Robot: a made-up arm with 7 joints. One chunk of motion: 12 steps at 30 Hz.
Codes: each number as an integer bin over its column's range. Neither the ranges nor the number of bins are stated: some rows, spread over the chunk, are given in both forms.
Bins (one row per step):
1: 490 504 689 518 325 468
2: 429 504 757 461 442 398
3: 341 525 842 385 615 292
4: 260 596 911 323 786 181
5: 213 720 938 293 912 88
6: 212 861 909 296 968 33
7: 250 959 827 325 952 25
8: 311 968 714 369 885 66
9: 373 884 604 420 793 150
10: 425 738 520 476 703 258
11: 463 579 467 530 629 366
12: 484 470 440 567 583 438
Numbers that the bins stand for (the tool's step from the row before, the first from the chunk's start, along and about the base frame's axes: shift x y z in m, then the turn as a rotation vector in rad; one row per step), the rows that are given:
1: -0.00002 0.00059 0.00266 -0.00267 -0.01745 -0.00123
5: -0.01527 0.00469 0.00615 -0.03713 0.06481 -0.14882
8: -0.00988 0.00941 0.00301 -0.02549 0.06102 -0.15737
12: -0.00035 -0.00006 -0.00083 0.00484 0.01870 -0.01289
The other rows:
2: -0.00338 0.00059 0.00361 -0.01140 -0.00106 -0.02842
3: -0.00823 0.00098 0.00480 -0.02304 0.02319 -0.06959
4: -0.01269 0.00234 0.00577 -0.03253 0.04715 -0.11270
6: -0.01533 0.00738 0.00574 -0.03667 0.07266 -0.17018
7: -0.01324 0.00924 0.00459 -0.03223 0.07041 -0.17329
9: -0.00646 0.00781 0.00146 -0.01768 0.04813 -0.12474
10: -0.00360 0.00504 0.00029 -0.00910 0.03552 -0.08280
11: -0.00151 0.00201 -0.00046 -0.00083 0.02515 -0.04085

